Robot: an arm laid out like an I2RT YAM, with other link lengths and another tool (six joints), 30 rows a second.
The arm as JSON. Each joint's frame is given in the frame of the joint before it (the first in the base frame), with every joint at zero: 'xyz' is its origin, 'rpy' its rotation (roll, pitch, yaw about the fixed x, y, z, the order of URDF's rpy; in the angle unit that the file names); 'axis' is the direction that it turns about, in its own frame. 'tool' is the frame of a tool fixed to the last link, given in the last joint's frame.
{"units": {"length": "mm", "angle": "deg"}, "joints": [
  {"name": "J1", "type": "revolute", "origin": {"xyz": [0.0, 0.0, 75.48], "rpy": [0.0, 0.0, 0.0]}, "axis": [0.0, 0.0, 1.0]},
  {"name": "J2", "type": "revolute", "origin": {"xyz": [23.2, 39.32, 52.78], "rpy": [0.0, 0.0, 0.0]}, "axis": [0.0, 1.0, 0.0]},
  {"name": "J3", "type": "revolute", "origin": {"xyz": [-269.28, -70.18, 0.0], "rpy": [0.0, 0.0, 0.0]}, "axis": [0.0, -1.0, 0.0]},
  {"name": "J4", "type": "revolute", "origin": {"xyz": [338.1, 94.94, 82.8], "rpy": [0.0, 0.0, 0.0]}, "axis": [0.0, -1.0, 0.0]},
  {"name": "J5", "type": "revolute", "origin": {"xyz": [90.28, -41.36, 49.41], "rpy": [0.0, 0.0, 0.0]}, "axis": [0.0, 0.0, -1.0]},
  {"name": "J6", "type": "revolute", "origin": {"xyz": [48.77, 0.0, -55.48], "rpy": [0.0, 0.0, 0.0]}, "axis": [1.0, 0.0, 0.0]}
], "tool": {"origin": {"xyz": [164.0, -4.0, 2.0], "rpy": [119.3, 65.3, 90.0]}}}
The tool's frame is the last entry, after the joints.
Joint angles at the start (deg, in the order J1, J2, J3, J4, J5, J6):
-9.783 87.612 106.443 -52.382 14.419 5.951
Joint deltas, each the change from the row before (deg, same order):
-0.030 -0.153 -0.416 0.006 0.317 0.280
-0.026 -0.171 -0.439 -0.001 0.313 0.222
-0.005 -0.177 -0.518 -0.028 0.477 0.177
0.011 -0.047 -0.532 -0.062 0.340 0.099
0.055 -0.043 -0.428 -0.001 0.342 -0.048
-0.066 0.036 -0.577 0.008 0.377 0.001
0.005 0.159 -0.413 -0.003 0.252 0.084
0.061 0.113 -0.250 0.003 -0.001 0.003
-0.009 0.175 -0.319 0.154 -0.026 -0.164
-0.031 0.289 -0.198 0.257 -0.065 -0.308
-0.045 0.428 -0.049 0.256 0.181 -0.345
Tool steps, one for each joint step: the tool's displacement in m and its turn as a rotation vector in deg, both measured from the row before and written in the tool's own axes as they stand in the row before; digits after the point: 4 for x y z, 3 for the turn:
0.0014 -0.0016 0.0019 0.423 0.150 0.181
0.0016 -0.0016 0.0019 0.423 0.128 0.119
0.0020 -0.0020 0.0024 0.596 0.089 0.045
0.0033 -0.0011 0.0033 0.556 0.214 -0.183
0.0025 -0.0007 0.0024 0.442 0.044 -0.237
0.0033 -0.0012 0.0046 0.676 0.180 -0.253
0.0034 0.0001 0.0040 0.498 0.255 -0.240
0.0027 0.0009 0.0020 0.132 0.204 -0.271
0.0026 0.0012 0.0030 0.154 0.126 -0.366
0.0018 0.0019 0.0031 0.082 0.012 -0.416
0.0010 0.0016 0.0038 0.299 -0.120 -0.372

